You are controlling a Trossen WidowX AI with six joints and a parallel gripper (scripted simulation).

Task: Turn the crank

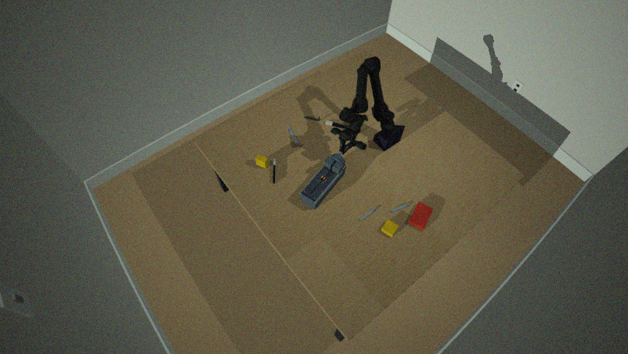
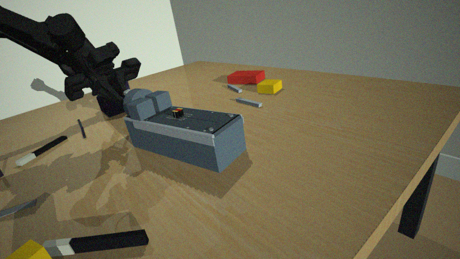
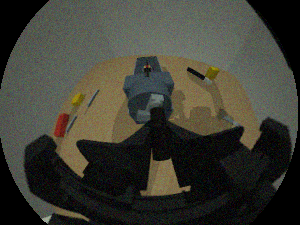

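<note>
My gripper tip is now 15 cm short of the red pointer, 7 cm to the right of it and 1 cm above it. From my gripper tip the other things lie so: red block 17 cm behind, 46 cm to the left, 8 cm below; then dark crank handle 2 cm behind, 1 cm to the right, 2 cm above; then grey bar 12 cm ahead, 30 cm to the right, 9 cm below.
</note>
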